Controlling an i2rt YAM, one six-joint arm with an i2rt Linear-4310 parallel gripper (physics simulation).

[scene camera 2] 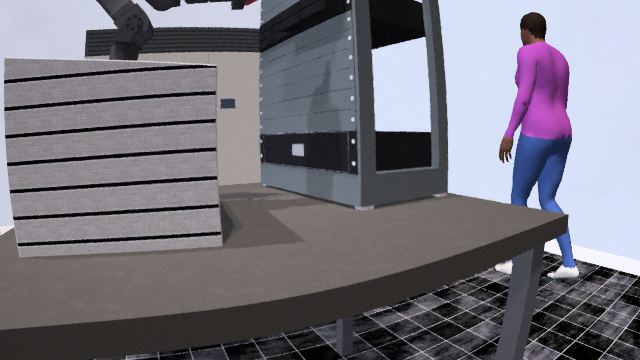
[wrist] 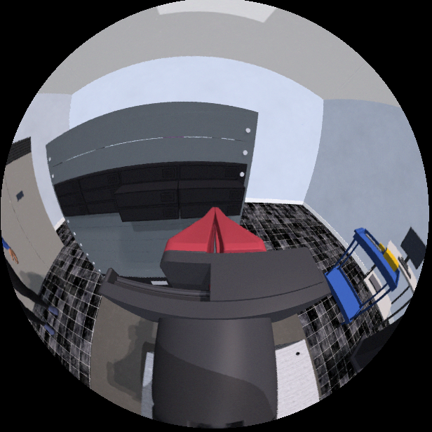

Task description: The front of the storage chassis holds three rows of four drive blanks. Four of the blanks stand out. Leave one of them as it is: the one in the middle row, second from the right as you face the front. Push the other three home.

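The black storage chassis (scene camera 2: 306,24) (wrist: 70,186) sits in the grey rack. In the wrist view, the middle-row blank second from the right (wrist: 147,196) stands out, as does the bottom-row blank below it (wrist: 149,213). The middle-row rightmost blank (wrist: 212,194) also stands out, its top face showing. The top-row blanks (wrist: 147,174) look flush. Whether the bottom-row rightmost blank (wrist: 200,210) stands out is unclear. My gripper (wrist: 214,212) is shut and empty, its red tips in front of the right-hand blanks; contact cannot be told. Part of a red finger shows at scene camera 2's top edge.
The grey rack (scene camera 2: 365,105) (wrist: 160,119) stands on the brown table (scene camera 2: 400,227). A ribbed light-grey block (scene camera 2: 115,160) stands on the table at the left. A black unit with a white label (scene camera 2: 325,155) is low in the rack. A person (scene camera 2: 542,90) stands beyond the table. A blue cart (wrist: 345,295) is at the right.
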